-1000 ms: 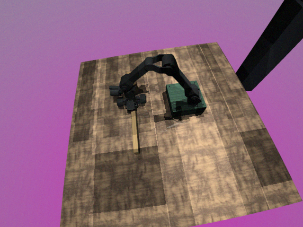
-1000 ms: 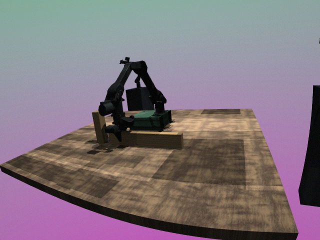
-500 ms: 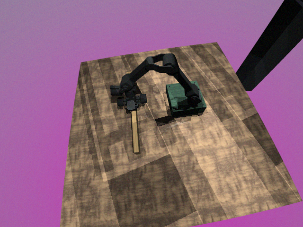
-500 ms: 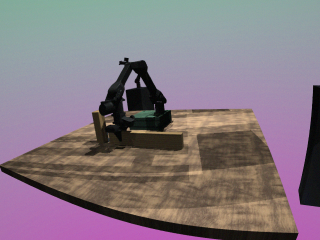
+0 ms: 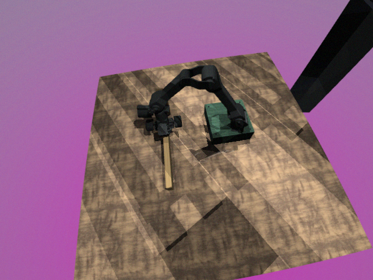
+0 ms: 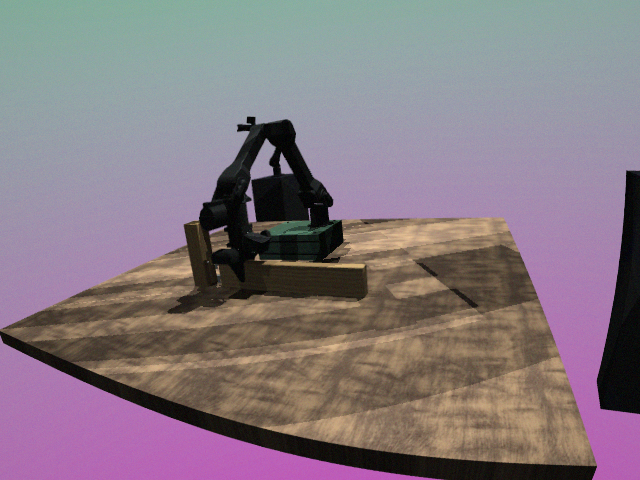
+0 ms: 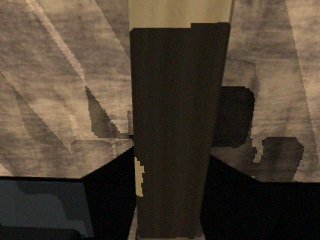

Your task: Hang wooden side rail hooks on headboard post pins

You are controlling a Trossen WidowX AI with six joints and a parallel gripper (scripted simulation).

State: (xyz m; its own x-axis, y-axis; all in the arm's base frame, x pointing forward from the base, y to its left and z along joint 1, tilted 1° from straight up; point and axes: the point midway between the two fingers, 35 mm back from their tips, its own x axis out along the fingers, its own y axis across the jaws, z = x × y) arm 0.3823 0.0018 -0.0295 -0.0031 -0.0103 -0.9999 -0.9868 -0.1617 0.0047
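Now: gripper tip 2 cm short of the headboard post, 15 cm to the left of it and 6 cm below it.
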